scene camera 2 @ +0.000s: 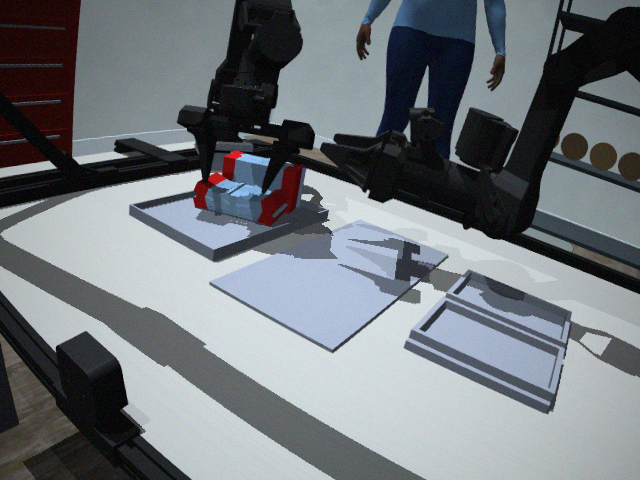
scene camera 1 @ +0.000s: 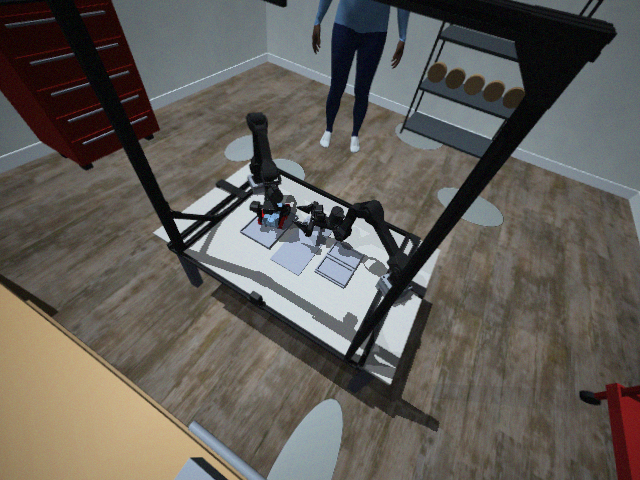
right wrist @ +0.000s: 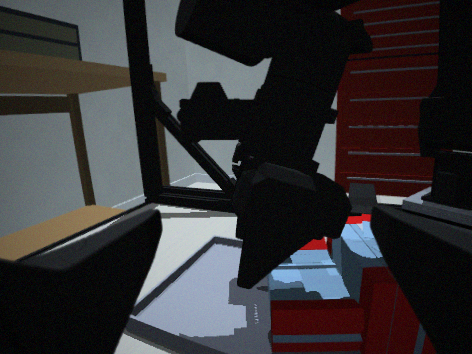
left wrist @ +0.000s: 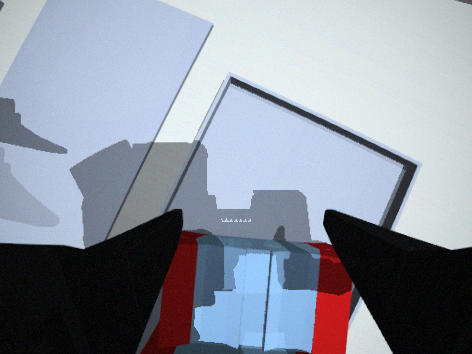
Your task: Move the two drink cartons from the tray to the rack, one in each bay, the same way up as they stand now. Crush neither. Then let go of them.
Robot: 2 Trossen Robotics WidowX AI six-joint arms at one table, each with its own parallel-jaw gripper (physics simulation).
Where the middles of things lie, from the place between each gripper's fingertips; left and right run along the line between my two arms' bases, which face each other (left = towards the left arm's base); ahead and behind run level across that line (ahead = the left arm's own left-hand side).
Right now the grey tray [scene camera 2: 214,235] is 50 mm below my left hand, 30 mm to the left of it and 30 mm ahead of it. The rest, counted from my left hand: grey mat [scene camera 2: 327,289] 170 mm to the right, 70 mm ahead, 60 mm below.
Right now the grey mat is 14 cm below my right hand, 8 cm to the right of it and 1 cm behind it. Round my right hand: grey tray: 14 cm below, 12 cm to the left, 5 cm behind.
